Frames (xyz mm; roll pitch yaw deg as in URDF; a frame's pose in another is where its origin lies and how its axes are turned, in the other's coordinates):
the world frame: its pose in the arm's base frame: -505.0 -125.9 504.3 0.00 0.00 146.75
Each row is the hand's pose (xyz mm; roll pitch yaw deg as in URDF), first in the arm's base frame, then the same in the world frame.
Working: the arm's base frame: its pose in the world frame: -353.3 -382.2 -504.3 0.00 0.00 -146.75

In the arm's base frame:
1: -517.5 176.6 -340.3 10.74 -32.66 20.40
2: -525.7 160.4 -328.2 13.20 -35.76 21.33
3: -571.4 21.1 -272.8 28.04 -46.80 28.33
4: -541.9 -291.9 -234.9 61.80 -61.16 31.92
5: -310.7 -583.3 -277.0 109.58 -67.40 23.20
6: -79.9 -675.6 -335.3 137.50 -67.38 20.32
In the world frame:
1: 176.3 -246.1 -844.6 10.74 -32.66 -126.35
2: 174.3 -228.1 -832.5 13.20 -35.76 -125.42
3: 136.1 -86.5 -777.1 28.04 -46.80 -118.42
4: -60.2 159.1 -739.2 61.80 -61.16 -114.83
5: -413.3 276.0 -781.3 109.58 -67.40 -123.55
6: -656.9 226.6 -839.6 137.50 -67.38 -126.43

